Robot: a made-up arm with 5 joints.
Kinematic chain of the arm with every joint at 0, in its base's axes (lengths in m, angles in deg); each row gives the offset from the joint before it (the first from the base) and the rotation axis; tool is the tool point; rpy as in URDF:
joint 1: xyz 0.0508 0 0.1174 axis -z
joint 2: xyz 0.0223 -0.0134 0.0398 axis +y
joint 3: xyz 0.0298 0 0.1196 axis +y
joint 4: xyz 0.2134 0 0.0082 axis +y
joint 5: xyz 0.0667 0.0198 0 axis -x
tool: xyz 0 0 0 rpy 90 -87.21 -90
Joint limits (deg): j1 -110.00..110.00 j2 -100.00..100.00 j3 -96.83..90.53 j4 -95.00..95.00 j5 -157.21..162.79
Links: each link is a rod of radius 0.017 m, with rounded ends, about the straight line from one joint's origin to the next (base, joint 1, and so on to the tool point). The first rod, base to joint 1, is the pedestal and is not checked.
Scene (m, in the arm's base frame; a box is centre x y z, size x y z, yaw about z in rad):
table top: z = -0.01
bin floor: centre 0.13 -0.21 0 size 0.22 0.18 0.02 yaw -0.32
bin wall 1: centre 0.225 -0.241 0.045 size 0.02 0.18 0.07 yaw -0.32
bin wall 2: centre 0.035 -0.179 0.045 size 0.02 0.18 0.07 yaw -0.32
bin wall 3: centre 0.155 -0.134 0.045 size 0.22 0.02 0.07 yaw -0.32
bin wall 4: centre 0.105 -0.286 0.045 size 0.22 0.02 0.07 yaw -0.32
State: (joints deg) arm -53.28 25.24 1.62 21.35 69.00
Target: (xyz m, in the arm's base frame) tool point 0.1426 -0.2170 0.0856
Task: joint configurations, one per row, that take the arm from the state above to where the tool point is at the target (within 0.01 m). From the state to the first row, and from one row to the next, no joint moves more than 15 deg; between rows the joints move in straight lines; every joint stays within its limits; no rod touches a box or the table.
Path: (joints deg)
1: -39.73 20.51 5.49 25.29 69.00
2: -26.19 15.77 9.37 29.24 69.00
3: -12.64 11.04 13.24 33.18 69.00
4: 0.90 6.31 17.12 37.12 69.00
5: 14.45 1.58 20.99 41.06 69.00
6: 27.99 -3.16 24.87 45.01 69.00
7: 41.54 -7.89 28.74 48.95 69.00
8: 55.08 -12.62 32.62 52.89 69.00
9: 68.63 -17.36 36.49 56.84 69.00
10: 68.63 -7.78 36.15 52.19 69.00
11: 68.63 1.80 35.81 47.55 69.00

